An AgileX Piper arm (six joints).
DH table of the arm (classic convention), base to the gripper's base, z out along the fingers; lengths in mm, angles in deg. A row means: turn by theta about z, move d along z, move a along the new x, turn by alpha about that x. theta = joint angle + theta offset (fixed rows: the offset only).
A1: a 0, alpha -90, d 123, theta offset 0
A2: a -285, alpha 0, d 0, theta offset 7.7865
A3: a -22, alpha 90, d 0, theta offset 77.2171
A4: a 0, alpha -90, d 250.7, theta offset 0
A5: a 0, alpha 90, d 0, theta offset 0
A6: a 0, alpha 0, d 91, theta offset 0
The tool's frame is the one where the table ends.
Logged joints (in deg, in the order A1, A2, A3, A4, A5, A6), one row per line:
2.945, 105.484, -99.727, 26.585, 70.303, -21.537
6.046, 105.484, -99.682, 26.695, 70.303, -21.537
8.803, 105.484, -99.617, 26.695, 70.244, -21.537
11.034, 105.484, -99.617, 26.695, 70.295, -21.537
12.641, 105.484, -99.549, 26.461, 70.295, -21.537
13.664, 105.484, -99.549, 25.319, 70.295, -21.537
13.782, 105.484, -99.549, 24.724, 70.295, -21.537
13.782, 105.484, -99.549, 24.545, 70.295, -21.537
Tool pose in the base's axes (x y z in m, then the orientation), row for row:
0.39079, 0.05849, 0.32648, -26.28, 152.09, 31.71
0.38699, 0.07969, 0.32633, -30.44, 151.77, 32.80
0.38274, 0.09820, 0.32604, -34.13, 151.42, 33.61
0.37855, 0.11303, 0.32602, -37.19, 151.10, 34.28
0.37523, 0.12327, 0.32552, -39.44, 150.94, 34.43
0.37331, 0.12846, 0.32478, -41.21, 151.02, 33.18
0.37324, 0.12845, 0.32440, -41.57, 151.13, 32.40
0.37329, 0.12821, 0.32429, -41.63, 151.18, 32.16
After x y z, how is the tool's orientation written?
As a rotation vector, in degrees.
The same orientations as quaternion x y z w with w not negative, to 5 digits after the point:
-0.16360, 0.94680, 0.19740, 0.19451
-0.18892, 0.94192, 0.20356, 0.18884
-0.21124, 0.93719, 0.20802, 0.18381
-0.22962, 0.93291, 0.21165, 0.17931
-0.24303, 0.93009, 0.21216, 0.17570
-0.25363, 0.92945, 0.20421, 0.17348
-0.25580, 0.92996, 0.19937, 0.17316
-0.25615, 0.93021, 0.19788, 0.17304

